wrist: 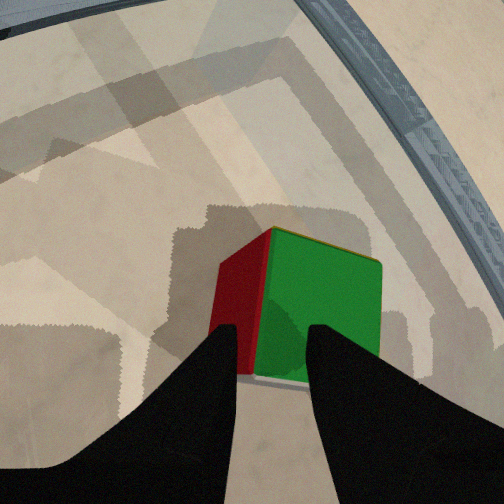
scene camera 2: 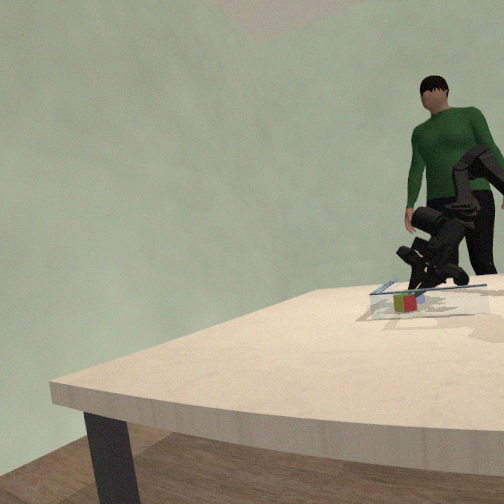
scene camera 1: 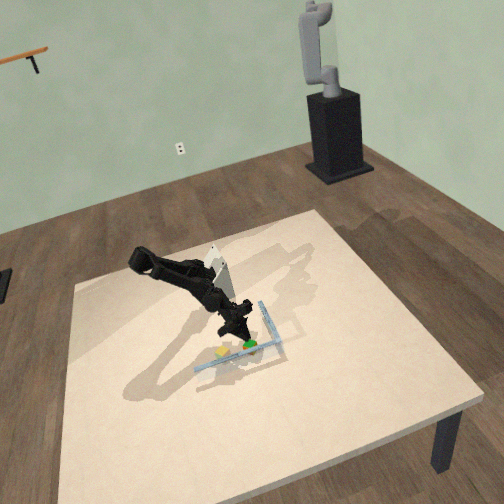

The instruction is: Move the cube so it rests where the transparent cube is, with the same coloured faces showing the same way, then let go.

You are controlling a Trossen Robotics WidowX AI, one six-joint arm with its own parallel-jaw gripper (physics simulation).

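The cube (wrist: 300,305) shows a green face and a red face in the wrist view. It rests on the table just beyond my two black fingertips. My gripper (wrist: 272,350) is open with a narrow gap and does not grip the cube. In scene camera 1 the gripper (scene camera 1: 238,328) hangs over the green cube (scene camera 1: 248,343), and a yellowish patch (scene camera 1: 222,352) lies beside it. In scene camera 2 the cube (scene camera 2: 404,302) sits under the gripper (scene camera 2: 428,275). I cannot make out the transparent cube clearly.
A thin blue-grey L-shaped frame (scene camera 1: 268,335) lies on the table around the cube, and its edge curves across the wrist view (wrist: 420,130). A person in green (scene camera 2: 447,160) stands behind the table. A grey arm on a black pedestal (scene camera 1: 335,130) stands far off.
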